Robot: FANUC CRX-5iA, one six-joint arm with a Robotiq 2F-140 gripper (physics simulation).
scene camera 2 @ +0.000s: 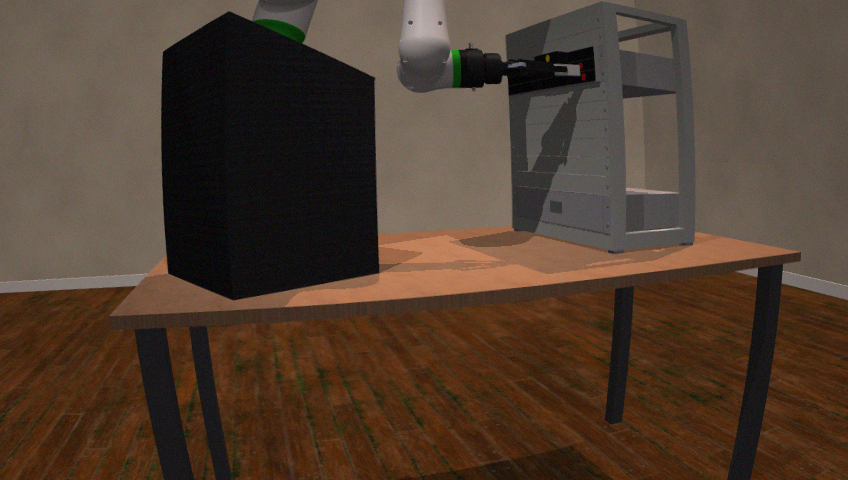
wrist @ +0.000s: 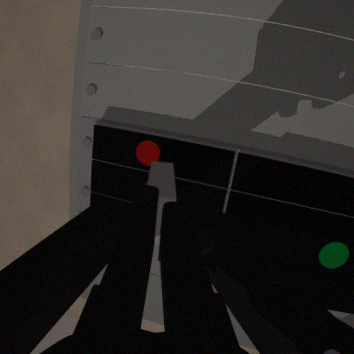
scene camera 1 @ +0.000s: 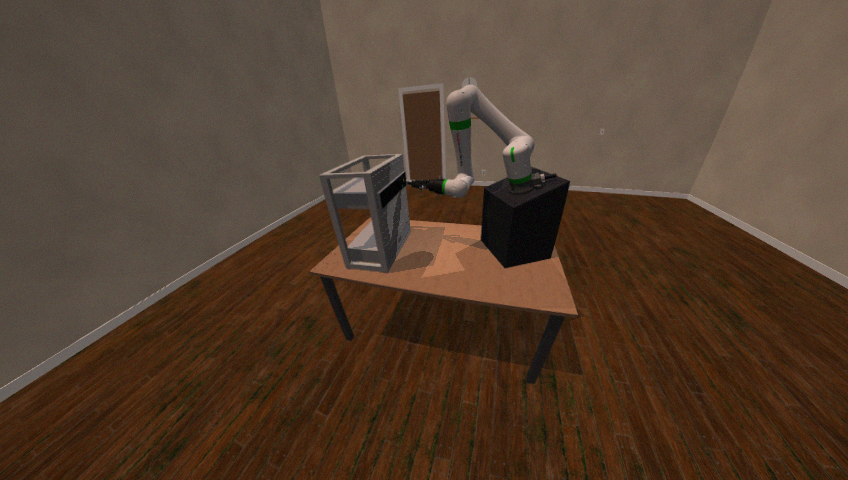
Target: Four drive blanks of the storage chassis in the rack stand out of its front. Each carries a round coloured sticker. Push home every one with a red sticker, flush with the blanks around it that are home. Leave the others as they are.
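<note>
The black chassis sits high in the grey rack. My gripper is shut and empty, its pale tips at the chassis front by the upper red sticker, which they mostly cover in the wrist view. The lower red sticker is in plain sight beside the tips. A yellow sticker is on a blank standing out above the gripper. A green sticker shows at right in the wrist view. Tip contact and the red-stickered blanks' flushness cannot be told.
Grey panels fill the rack front below the chassis; the wrist view shows them above it. The rack and the black robot pedestal stand on the wooden table. The yellow-stickered blank juts out close to the fingers.
</note>
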